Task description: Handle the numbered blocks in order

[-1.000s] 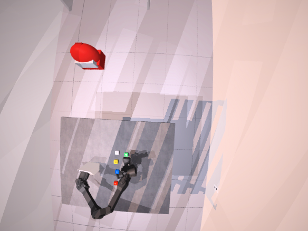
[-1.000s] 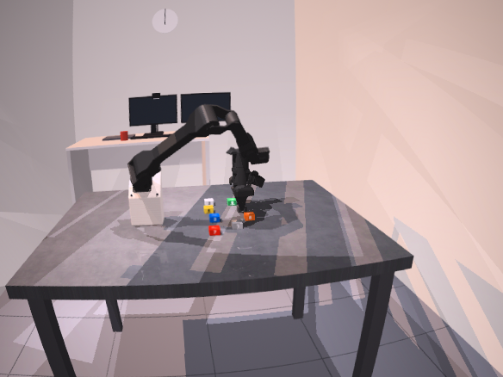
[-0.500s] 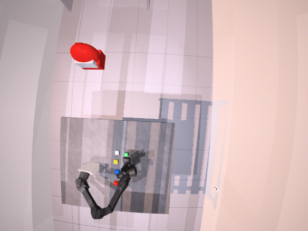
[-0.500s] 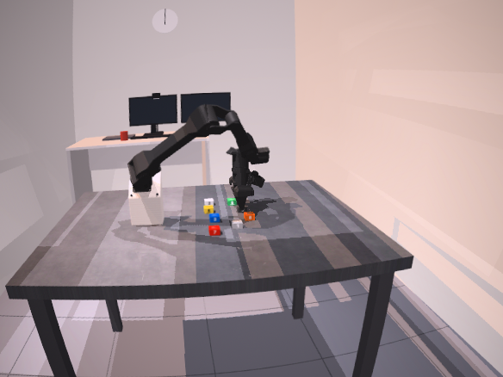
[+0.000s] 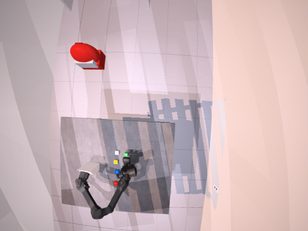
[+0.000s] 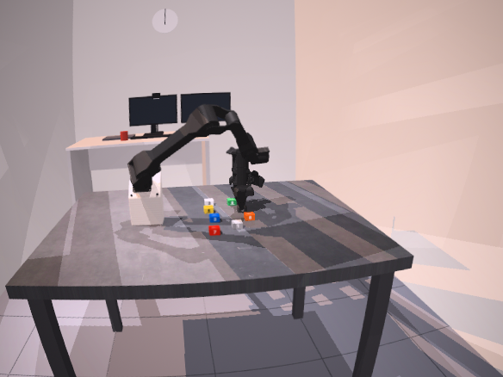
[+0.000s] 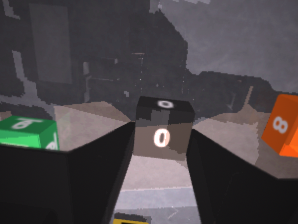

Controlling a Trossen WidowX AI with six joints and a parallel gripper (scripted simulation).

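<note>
The white block is 110 mm behind my gripper tip and 100 mm to the left of it. From my gripper tip the other things lie so: yellow block: 120 mm behind, 10 mm to the left; blue block: 100 mm behind, 90 mm to the right; green block: 90 mm to the left, 30 mm behind.
</note>
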